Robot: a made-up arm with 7 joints.
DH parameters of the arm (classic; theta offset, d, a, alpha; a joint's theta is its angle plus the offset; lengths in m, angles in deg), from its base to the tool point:
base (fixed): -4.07 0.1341 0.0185 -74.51
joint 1: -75.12 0.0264 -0.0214 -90
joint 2: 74 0.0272 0 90
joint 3: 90 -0.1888 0.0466 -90
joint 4: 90 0.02 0.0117 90
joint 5: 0 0.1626 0.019 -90
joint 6: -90 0.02 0.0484 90
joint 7: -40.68 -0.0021 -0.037 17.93
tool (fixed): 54.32 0.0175 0 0
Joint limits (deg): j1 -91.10..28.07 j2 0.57..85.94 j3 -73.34..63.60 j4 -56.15..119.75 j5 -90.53..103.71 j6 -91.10..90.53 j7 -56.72..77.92
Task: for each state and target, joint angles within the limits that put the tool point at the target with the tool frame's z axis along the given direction. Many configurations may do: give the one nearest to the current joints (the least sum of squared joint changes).
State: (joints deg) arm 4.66 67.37 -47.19 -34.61 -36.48 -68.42 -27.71
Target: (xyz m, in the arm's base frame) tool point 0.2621 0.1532 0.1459 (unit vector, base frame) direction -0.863 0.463 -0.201
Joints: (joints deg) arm -18.67 72.74 -4.57 -30.00 -31.28 -71.53 -24.43
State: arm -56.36 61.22 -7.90 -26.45 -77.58 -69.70 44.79
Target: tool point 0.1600 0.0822 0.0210 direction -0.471 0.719 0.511
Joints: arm -0.14 71.08 -24.81 -56.15 -81.13 -75.91 62.25
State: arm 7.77 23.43 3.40 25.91 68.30 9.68 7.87
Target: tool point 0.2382 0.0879 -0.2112 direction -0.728 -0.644 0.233
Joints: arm -20.98 25.23 -29.59 67.05 93.11 -21.89 -48.31
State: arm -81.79 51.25 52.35 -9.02 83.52 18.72 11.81
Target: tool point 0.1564 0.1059 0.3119 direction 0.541 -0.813 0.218
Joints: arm -78.58 36.62 26.43 -30.91 85.60 18.34 10.62
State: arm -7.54 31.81 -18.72 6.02 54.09 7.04 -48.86
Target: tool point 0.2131 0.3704 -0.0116 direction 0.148 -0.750 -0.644
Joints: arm -0.41 71.75 -10.52 55.63 50.00 7.03 -56.72
